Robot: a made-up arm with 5 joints.
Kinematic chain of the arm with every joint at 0, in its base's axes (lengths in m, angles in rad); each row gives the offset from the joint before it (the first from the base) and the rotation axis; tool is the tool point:
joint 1: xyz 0 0 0.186 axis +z
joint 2: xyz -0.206 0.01 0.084 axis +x
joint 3: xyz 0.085 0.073 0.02 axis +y
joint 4: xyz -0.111 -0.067 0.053 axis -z
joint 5: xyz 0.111 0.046 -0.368 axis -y
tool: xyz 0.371 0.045 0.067
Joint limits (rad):
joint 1: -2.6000..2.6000
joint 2: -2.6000..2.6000
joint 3: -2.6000..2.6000
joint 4: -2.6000..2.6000
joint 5: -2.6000..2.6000
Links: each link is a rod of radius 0.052 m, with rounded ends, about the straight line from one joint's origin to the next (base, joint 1, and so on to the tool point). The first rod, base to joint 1, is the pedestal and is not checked.
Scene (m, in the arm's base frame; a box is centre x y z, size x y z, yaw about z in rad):
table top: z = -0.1
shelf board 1: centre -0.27 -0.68 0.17 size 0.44 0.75 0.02 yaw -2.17
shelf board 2: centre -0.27 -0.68 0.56 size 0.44 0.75 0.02 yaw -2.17
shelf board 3: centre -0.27 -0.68 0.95 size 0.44 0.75 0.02 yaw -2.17
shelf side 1: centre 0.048 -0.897 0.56 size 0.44 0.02 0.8 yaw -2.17
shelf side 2: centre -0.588 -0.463 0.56 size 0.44 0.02 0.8 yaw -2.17
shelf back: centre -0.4 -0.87 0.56 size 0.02 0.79 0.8 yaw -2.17
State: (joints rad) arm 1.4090 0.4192 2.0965 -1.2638 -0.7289
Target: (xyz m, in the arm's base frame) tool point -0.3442 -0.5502 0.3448
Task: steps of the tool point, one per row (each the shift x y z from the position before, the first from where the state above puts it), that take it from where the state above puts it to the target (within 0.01 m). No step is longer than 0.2 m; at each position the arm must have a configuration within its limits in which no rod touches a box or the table.
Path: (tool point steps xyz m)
1: 0.0450 0.0677 0.0162
2: 0.0521 0.0757 0.0012
3: 0.0553 0.0798 -0.0174
4: -0.0387 -0.0459 -0.1525
5: 0.0251 -0.0130 -0.1486
6: 0.0624 0.0314 -0.1115
7: -0.0490 -0.0769 -0.0147
8: -0.0468 -0.0717 -0.0057
9: -0.0446 -0.0644 0.0047
10: -0.0425 -0.0547 0.0157

